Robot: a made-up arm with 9 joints.
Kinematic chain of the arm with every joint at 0, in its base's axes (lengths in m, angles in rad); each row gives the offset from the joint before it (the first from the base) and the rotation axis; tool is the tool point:
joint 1: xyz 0 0 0.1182 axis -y
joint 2: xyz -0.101 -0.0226 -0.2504 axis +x
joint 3: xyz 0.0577 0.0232 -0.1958 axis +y
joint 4: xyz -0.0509 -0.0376 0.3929 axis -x
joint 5: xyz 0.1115 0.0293 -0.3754 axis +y
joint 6: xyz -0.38 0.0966 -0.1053 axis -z
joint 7: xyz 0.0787 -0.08 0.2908 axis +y
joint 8: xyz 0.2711 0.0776 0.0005 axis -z
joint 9: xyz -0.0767 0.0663 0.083 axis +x
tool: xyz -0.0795 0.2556 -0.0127
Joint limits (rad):
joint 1: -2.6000..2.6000
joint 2: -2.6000..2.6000
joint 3: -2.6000..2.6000
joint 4: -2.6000..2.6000
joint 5: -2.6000..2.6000
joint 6: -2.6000..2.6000
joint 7: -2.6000..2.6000
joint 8: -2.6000..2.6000
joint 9: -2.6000..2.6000
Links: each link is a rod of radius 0.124 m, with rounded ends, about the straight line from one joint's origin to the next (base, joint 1, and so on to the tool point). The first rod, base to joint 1, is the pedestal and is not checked.
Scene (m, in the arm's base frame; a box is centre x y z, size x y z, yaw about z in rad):
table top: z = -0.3
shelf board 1: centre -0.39 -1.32 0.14 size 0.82 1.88 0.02 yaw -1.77
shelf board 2: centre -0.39 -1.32 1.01 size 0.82 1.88 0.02 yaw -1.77
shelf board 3: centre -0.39 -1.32 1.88 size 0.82 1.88 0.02 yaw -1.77
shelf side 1: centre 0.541 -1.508 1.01 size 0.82 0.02 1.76 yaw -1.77
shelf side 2: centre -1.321 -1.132 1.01 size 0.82 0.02 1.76 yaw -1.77
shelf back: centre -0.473 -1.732 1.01 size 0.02 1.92 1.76 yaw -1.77
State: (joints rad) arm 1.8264 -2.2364 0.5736 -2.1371 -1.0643 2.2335 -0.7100 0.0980 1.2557
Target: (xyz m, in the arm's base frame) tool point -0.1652 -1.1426 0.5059
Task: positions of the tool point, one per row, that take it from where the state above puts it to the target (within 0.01 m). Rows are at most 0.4 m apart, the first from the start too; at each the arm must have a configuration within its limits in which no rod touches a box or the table.
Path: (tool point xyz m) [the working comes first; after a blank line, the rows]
Joints at the target: 2.6000 -2.6000 0.9319 -1.6516 -2.6000 2.6000 0.4389 0.9574 0.7444
Straight joint move there: touches shelf board 2.

1: 0.9542 0.1011 0.3223
2: 0.9871 -0.1636 0.5170
3: 0.8452 -0.4475 0.6894
4: 0.5531 -0.6657 0.7511
5: 0.2106 -0.7411 0.6716
6: -0.0650 -0.6464 0.5059
7: -0.1168 -0.9206 0.4869
8: -0.1652 -1.1426 0.5059

